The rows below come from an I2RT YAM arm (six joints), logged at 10 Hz.
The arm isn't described. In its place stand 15 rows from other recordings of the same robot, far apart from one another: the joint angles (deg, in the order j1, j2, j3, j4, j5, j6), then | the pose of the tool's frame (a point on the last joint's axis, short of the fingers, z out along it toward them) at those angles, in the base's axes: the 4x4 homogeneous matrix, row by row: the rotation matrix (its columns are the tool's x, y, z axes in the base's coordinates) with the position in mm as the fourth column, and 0 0 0 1 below.
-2.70, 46.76, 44.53, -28.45, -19.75, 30.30 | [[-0.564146, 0.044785, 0.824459, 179.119], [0.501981, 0.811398, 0.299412, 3.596], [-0.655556, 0.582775, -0.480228, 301.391], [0, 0, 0, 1]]
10.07, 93.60, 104.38, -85.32, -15.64, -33.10 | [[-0.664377, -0.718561, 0.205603, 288.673], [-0.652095, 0.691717, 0.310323, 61.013], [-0.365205, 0.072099, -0.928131, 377.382], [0, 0, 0, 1]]
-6.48, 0.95, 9.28, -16.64, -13.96, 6.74 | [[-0.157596, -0.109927, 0.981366, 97.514], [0.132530, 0.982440, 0.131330, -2.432], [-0.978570, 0.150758, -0.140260, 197.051], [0, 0, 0, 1]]
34.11, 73.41, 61.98, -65.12, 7.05, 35.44 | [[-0.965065, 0.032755, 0.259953, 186.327], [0.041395, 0.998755, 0.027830, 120.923], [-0.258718, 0.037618, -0.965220, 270.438], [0, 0, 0, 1]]
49.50, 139.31, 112.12, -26.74, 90.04, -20.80 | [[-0.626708, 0.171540, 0.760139, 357.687], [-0.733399, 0.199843, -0.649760, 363.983], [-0.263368, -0.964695, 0.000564, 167.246], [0, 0, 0, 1]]
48.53, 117.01, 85.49, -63.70, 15.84, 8.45 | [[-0.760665, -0.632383, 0.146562, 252.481], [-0.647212, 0.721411, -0.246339, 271.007], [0.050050, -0.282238, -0.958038, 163.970], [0, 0, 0, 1]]
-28.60, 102.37, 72.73, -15.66, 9.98, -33.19 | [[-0.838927, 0.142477, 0.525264, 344.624], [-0.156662, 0.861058, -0.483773, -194.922], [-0.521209, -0.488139, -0.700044, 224.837], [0, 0, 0, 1]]
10.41, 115.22, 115.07, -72.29, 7.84, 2.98 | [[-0.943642, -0.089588, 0.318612, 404.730], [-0.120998, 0.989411, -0.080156, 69.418], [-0.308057, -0.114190, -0.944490, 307.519], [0, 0, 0, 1]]
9.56, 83.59, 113.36, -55.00, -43.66, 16.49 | [[-0.611956, -0.586413, 0.530688, 255.895], [0.105176, 0.604700, 0.789479, 68.022], [-0.783867, 0.538942, -0.308372, 507.058], [0, 0, 0, 1]]
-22.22, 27.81, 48.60, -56.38, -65.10, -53.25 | [[0.097193, -0.744976, 0.659973, 73.872], [-0.404122, 0.576447, 0.710207, 4.705], [-0.909527, -0.335736, -0.245035, 327.933], [0, 0, 0, 1]]
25.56, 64.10, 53.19, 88.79, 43.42, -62.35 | [[0.571591, 0.696284, 0.434134, 170.755], [-0.439813, 0.706642, -0.554276, 54.542], [-0.692711, 0.125882, 0.710145, 461.160], [0, 0, 0, 1]]
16.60, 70.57, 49.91, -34.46, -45.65, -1.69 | [[-0.768372, -0.614519, 0.178801, 221.901], [-0.250574, 0.545927, 0.799485, 92.716], [-0.588911, 0.569499, -0.573458, 251.046], [0, 0, 0, 1]]
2.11, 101.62, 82.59, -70.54, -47.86, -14.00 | [[-0.962289, -0.271116, -0.022269, 323.891], [-0.197880, 0.641467, 0.741190, 38.349], [-0.186664, 0.717646, -0.670926, 251.043], [0, 0, 0, 1]]
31.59, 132.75, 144.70, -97.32, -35.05, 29.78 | [[-0.969519, 0.015213, -0.244545, 359.657], [-0.118886, 0.843499, 0.523808, 245.178], [0.214242, 0.536915, -0.815980, 313.984], [0, 0, 0, 1]]
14.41, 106.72, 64.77, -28.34, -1.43, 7.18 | [[-0.936758, -0.140956, 0.320337, 343.837], [-0.111686, 0.987849, 0.108074, 89.264], [-0.331679, 0.065462, -0.941119, 144.018], [0, 0, 0, 1]]
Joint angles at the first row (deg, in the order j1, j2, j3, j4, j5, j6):
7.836, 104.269, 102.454, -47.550, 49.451, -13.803
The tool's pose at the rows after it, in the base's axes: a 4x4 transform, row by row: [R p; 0 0 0 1], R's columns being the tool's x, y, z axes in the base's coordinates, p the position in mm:
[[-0.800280, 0.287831, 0.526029, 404.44], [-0.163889, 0.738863, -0.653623, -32.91], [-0.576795, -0.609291, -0.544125, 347.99], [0, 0, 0, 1]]
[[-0.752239, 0.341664, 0.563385, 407.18], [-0.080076, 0.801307, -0.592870, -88.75], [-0.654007, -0.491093, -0.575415, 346.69], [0, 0, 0, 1]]
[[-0.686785, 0.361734, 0.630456, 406.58], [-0.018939, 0.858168, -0.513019, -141.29], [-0.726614, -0.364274, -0.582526, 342.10], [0, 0, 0, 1]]
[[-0.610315, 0.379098, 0.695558, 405.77], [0.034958, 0.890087, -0.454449, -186.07], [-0.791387, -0.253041, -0.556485, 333.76], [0, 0, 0, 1]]
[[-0.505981, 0.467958, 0.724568, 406.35], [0.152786, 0.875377, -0.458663, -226.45], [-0.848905, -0.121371, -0.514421, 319.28], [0, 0, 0, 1]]
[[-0.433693, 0.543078, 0.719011, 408.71], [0.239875, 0.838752, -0.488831, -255.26], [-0.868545, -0.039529, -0.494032, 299.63], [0, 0, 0, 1]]
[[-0.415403, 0.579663, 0.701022, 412.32], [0.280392, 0.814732, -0.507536, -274.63], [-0.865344, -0.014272, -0.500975, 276.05], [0, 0, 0, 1]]
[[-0.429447, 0.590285, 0.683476, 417.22], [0.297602, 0.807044, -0.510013, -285.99], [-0.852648, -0.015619, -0.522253, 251.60], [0, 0, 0, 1]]
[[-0.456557, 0.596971, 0.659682, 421.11], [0.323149, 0.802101, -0.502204, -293.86], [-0.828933, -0.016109, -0.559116, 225.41], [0, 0, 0, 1]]
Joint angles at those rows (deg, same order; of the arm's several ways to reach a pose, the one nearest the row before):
-1.432, 104.596, 102.454, -42.959, 39.812, -13.847
-9.912, 105.297, 102.455, -38.370, 29.147, -13.802
-17.759, 106.716, 102.454, -33.321, 17.234, -13.781
-24.032, 108.947, 102.455, -27.660, 7.573, -12.623
-28.905, 112.181, 102.455, -21.278, 2.940, -6.371
-31.834, 115.678, 102.455, -16.404, 2.066, -1.431
-33.518, 119.174, 102.452, -13.364, 2.065, 0.251
-34.282, 122.452, 102.452, -11.507, 2.087, 0.230
-34.764, 125.646, 102.456, -10.831, 2.087, 0.295

